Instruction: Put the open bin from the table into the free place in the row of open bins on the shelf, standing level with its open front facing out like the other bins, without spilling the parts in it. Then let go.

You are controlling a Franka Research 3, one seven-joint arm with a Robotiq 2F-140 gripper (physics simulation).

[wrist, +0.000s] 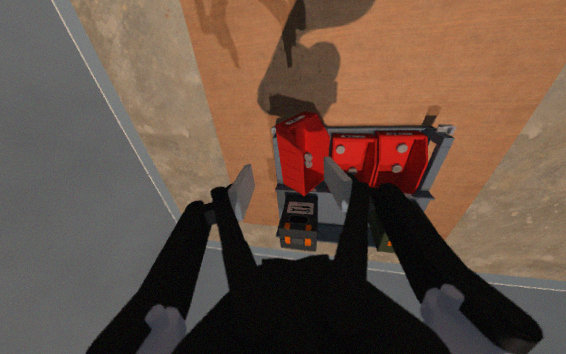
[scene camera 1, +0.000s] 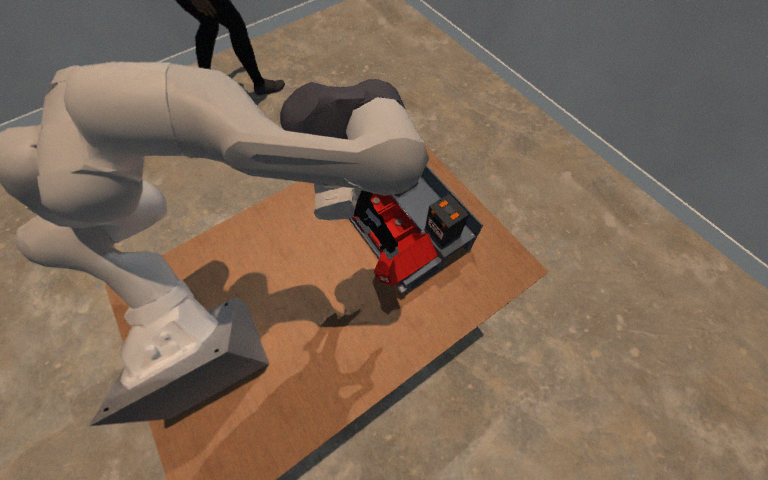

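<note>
A red open bin (scene camera 1: 408,260) (wrist: 291,152) with grey round parts in it sits at one end of the shelf (scene camera 1: 477,227) (wrist: 442,156). It is turned askew and tilted, with its labelled end out past the front rail. Beside it in the row stand two red bins, the middle one (wrist: 364,156) and the far one (wrist: 387,156), straight and side by side, with round parts inside. My gripper (wrist: 288,172) is open and empty above the shelf, its fingertips apart over the askew bin's rear end. In the scene view the arm hides part of the row, and contact with the bin cannot be told.
A dark toolbox with orange latches (scene camera 1: 447,221) (wrist: 298,225) stands on the shelf behind the askew bin. A green toolbox (wrist: 384,239), partly hidden by a finger, stands farther along. The shelf is on the wooden table (scene camera 1: 283,232) (wrist: 425,65). A person (scene camera 1: 240,45) stands on the floor beyond.
</note>
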